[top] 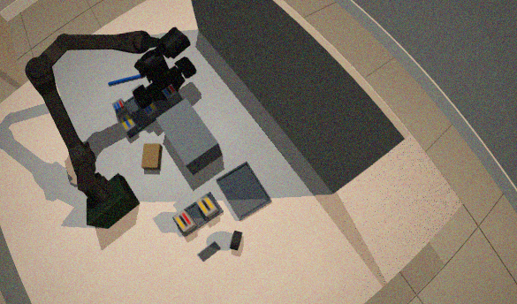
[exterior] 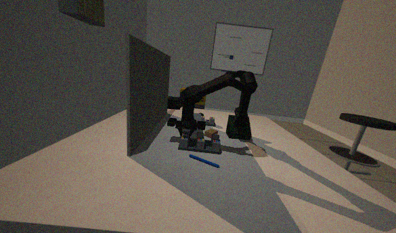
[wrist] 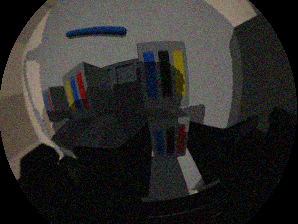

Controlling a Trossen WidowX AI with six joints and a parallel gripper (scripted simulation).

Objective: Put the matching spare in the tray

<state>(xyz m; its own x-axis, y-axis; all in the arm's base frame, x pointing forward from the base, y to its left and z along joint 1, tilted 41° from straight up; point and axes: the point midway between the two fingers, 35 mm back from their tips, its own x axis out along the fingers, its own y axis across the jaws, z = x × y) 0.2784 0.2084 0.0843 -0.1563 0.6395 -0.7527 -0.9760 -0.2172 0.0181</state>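
The dark flat tray is 6 cm ahead of my gripper tip, 36 cm to the right of it and 1 cm below it. Round my gripper tip: blue pen: 12 cm behind, 15 cm to the left, 1 cm below; grey mounted unit: 16 cm to the right, 3 cm above; brown box: 13 cm behind, 15 cm to the right.
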